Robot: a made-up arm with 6 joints.
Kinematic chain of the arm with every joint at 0, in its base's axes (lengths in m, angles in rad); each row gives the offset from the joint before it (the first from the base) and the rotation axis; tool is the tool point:
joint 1: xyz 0 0 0.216 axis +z
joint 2: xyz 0 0.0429 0 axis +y
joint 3: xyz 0 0 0.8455 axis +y
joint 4: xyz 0 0 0.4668 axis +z
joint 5: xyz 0 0 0 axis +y
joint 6: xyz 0 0 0.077 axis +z
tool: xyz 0 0 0
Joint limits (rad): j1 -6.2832..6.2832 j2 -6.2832..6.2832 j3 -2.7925..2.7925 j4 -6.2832..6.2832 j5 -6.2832..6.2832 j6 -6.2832..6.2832
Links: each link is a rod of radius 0.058 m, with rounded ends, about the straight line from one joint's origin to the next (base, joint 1, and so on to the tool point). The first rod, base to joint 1, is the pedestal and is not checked.
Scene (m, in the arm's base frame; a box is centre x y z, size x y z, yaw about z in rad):
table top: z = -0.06
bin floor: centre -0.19 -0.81 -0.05 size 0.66 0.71 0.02 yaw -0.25
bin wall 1: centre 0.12 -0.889 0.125 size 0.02 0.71 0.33 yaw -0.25
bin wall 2: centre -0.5 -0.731 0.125 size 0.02 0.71 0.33 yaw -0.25
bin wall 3: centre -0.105 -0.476 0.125 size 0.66 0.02 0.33 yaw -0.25
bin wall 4: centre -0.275 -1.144 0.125 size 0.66 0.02 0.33 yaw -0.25
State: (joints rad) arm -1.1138 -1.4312 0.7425 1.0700 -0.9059 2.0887
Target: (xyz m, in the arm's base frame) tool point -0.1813 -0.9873 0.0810
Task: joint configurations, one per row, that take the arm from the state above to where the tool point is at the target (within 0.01 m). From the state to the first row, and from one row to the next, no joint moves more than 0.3 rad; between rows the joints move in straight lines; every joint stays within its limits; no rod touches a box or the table.
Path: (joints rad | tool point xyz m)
1: -1.1840 -1.1428 0.8343 1.0799 -0.8930 2.0887 | -0.3686 0.8784 1.0491
2: -1.2541 -0.8544 0.9261 1.0897 -0.8802 2.0887 | -0.2048 0.5938 1.2877
3: -1.3243 -0.5661 1.0178 1.0996 -0.8673 2.0887 | -0.0706 0.2420 1.4060
4: -1.3944 -0.2777 1.1096 1.1095 -0.8545 2.0887 | 0.0144 -0.1328 1.3966
5: -1.4646 0.0107 1.2014 1.1193 -0.8416 2.0887 | 0.0427 -0.4836 1.2668
6: -1.5347 0.2991 1.2932 1.1292 -0.8287 2.0887 | 0.0193 -0.7682 1.0371
7: -1.6049 0.5875 1.3850 1.1390 -0.8159 2.0887 | -0.0406 -0.9552 0.7382
8: -1.6750 0.8759 1.4768 1.1489 -0.8030 2.0887 | -0.1152 -1.0282 0.4069
9: -1.7452 1.1642 1.5685 1.1588 -0.7901 2.0887 | -0.1813 -0.9873 0.0811

